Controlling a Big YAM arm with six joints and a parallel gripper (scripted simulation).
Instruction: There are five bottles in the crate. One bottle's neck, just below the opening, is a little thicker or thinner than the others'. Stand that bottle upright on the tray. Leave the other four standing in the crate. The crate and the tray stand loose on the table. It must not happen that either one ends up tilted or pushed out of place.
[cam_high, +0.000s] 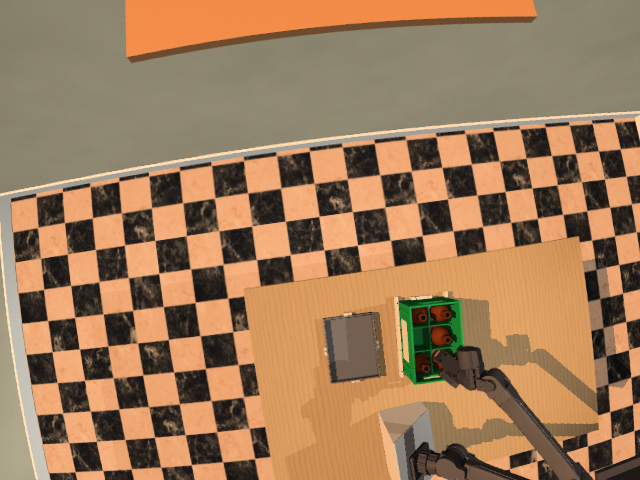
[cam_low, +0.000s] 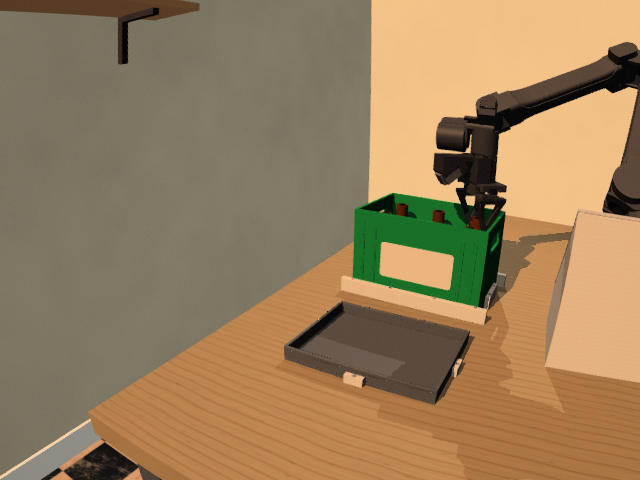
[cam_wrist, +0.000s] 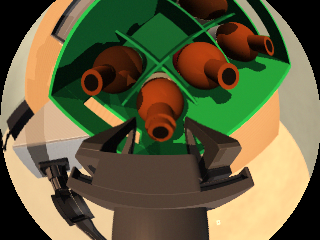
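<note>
My hand is 9 cm short of the green crate, 7 cm above it and 3 cm to the right of it. The rest, counted from my hand: dark grey tray: 32 cm to the left, 14 cm below, 9 cm ahead.
</note>
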